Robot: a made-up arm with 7 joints. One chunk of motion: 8 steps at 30 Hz.
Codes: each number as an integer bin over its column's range. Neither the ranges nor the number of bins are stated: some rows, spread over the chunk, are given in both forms.
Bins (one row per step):
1: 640 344 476 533 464 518
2: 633 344 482 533 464 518
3: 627 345 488 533 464 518
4: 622 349 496 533 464 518
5: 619 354 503 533 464 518
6: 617 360 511 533 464 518
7: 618 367 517 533 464 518
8: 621 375 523 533 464 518
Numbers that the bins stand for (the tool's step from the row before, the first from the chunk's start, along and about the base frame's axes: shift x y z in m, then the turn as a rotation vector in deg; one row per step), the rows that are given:
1: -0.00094 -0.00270 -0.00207 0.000 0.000 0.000
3: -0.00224 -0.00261 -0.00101 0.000 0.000 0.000
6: -0.00324 -0.00129 0.00101 0.000 0.000 0.000
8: -0.00284 0.00003 0.00207 0.000 0.000 0.000
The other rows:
2: -0.00164 -0.00270 -0.00154 0.000 0.000 0.000
4: -0.00274 -0.00226 -0.00031 0.000 0.000 0.000
5: -0.00304 -0.00182 0.00031 0.000 0.000 0.000
7: -0.00314 -0.00067 0.00154 0.000 0.000 0.000

